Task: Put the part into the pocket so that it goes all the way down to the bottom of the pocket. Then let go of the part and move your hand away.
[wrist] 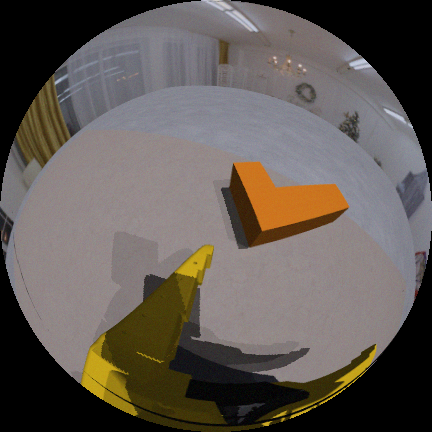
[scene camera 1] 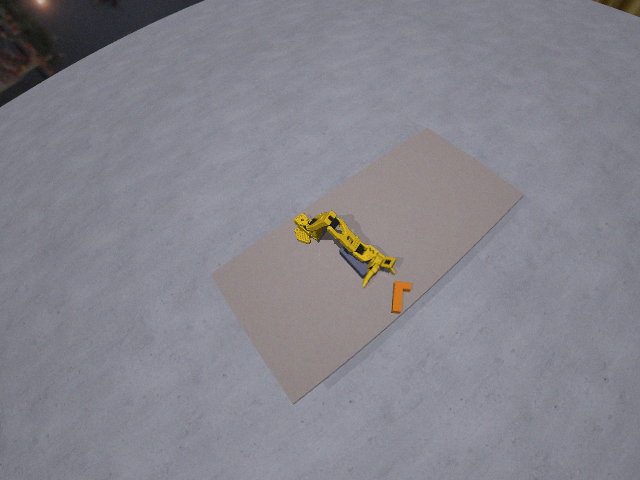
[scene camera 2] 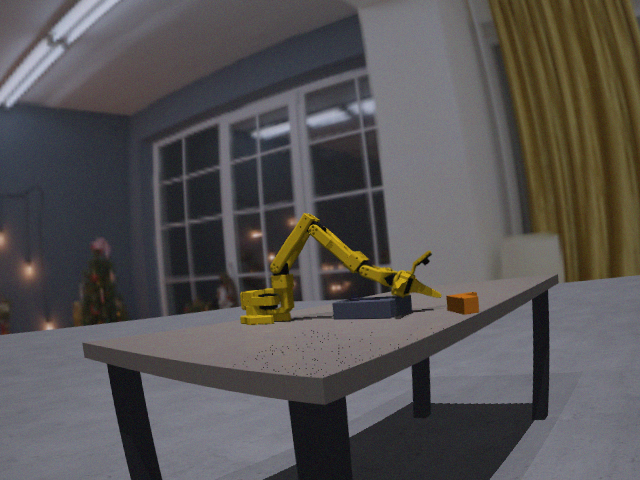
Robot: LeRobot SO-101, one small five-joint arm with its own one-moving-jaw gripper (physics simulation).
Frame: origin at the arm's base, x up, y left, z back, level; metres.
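Where they show: hand, its tool point: (wrist: 212,254) (scene camera 1: 393,273) (scene camera 2: 439,295); arm's base, origin of its link: (scene camera 1: 311,235) (scene camera 2: 273,321).
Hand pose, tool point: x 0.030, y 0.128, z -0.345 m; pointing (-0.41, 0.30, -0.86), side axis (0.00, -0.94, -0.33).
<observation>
Things, the pixels of their centre, and the offset from my tool point. Level surfaces: height alone.
- orange L-shaped block, middle of its body: (wrist: 296,195) (scene camera 2: 469,302) (scene camera 1: 401,297) dx -0.015, dy -0.039, dz -0.084 m
- dark blue-grey block, middle of its body: (scene camera 2: 372,307) (scene camera 1: 359,257) dx -0.011, dy -0.048, dz +0.135 m
- table top, height of its surface: dx -0.030 m
The part, an orange L-shaped block (scene camera 1: 397,298) (scene camera 2: 462,303) (wrist: 280,205), lies flat on the table near its long edge, past my jaw tips and apart from them. The dark blue-grey block (scene camera 1: 353,262) (scene camera 2: 363,308) lies on the table below my arm; its pocket cannot be made out, and the arm covers part of it in scene camera 1. My gripper (scene camera 1: 379,278) (wrist: 292,297) is wide open and empty, a little above the table between the blue-grey block and the part. In the wrist view the fixed jaw is at left and the moving jaw is swung far to the lower right.
The table top (scene camera 1: 429,175) (scene camera 2: 206,351) (wrist: 90,190) carries everything. The yellow arm's base (scene camera 1: 303,235) (scene camera 2: 258,310) stands near the opposite long edge. The part's far end is close to the table edge. Shadows of the gripper fall on the table in the wrist view.
</observation>
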